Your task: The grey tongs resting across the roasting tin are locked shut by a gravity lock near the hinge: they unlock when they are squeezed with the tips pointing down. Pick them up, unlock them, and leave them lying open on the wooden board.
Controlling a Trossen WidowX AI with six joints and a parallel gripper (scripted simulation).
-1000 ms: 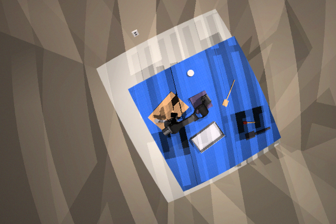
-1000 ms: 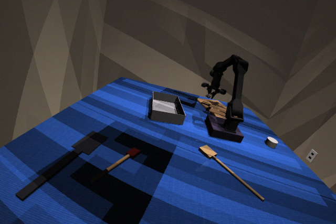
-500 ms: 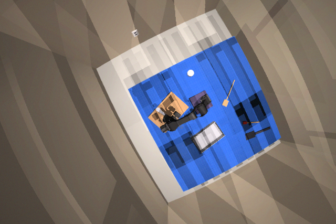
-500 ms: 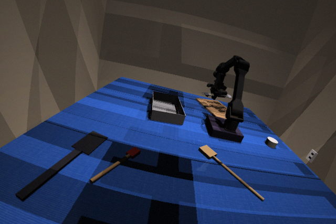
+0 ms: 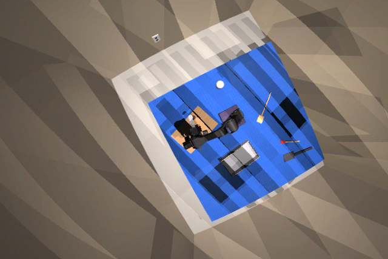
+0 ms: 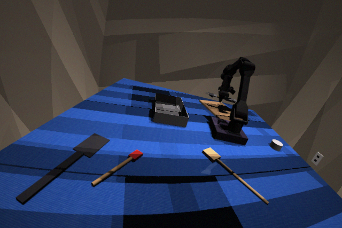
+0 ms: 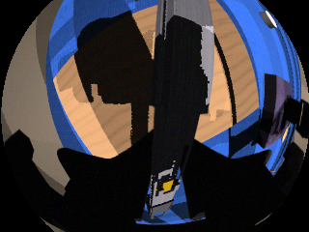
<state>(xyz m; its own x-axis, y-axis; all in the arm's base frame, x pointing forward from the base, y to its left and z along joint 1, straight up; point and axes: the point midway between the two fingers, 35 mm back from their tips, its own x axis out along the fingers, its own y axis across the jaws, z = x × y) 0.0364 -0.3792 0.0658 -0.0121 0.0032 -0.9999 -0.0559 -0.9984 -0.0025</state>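
Now: gripper tip 40 mm below the yellow lock piece and 30 mm short of it. Round my gripper tip: roasting tin 340 mm ahead, 270 mm to the left, 50 mm below; then white cylinder 350 mm to the left, 330 mm behind, 60 mm below; then board 70 mm below, 40 mm behind, 10 mm to the right.
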